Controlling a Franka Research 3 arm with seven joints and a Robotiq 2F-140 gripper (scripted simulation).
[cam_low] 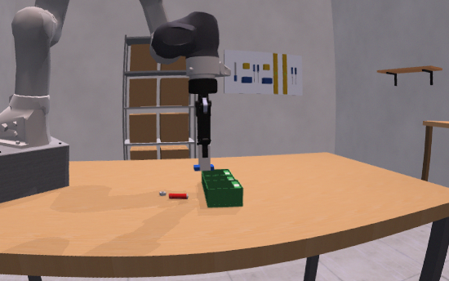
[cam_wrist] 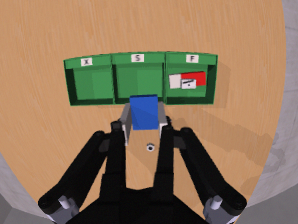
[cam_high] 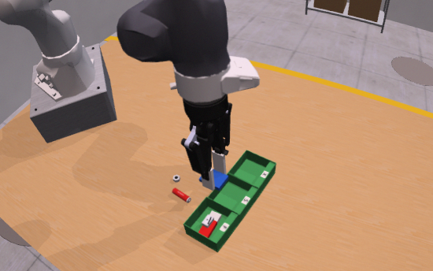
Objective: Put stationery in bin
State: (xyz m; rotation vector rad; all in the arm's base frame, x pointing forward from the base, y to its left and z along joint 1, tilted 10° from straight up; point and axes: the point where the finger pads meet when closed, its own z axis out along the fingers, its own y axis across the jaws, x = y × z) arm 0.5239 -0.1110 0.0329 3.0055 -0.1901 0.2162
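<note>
My hand is 8 cm to the left of the white sharpener-like piece, 7 cm above it and 2 cm short of it. From my hand the other things lie so: flat blue block 3 cm below; green three-compartment bin 8 cm below, 4 cm ahead; eraser 9 cm below, 7 cm to the right, 2 cm ahead.
</note>
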